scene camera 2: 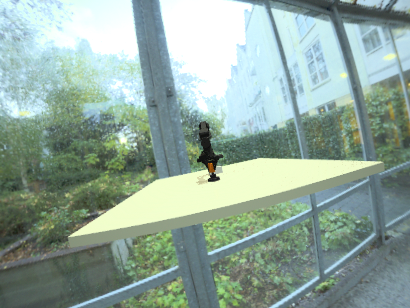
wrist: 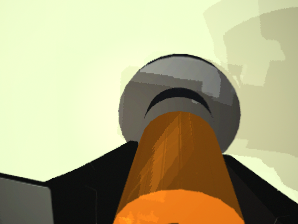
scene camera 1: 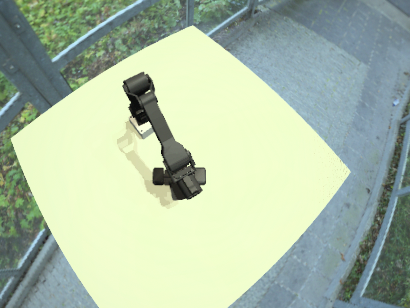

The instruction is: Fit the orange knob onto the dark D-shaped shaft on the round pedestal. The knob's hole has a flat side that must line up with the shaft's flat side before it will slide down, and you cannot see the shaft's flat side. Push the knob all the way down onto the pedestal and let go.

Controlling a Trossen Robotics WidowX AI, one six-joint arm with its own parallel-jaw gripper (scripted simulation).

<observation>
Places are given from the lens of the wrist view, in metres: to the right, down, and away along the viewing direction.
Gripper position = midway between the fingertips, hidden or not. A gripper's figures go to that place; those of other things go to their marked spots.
my gripper (wrist: 178,156): 0.01, 0.02, 0.11
orange knob (wrist: 178,164): 0.01, 0.02, 0.07
pedestal (wrist: 174,82): 0.02, -0.02, 0.15
The marked spots on the pedestal and the orange knob are 0.09 m apart.
</observation>
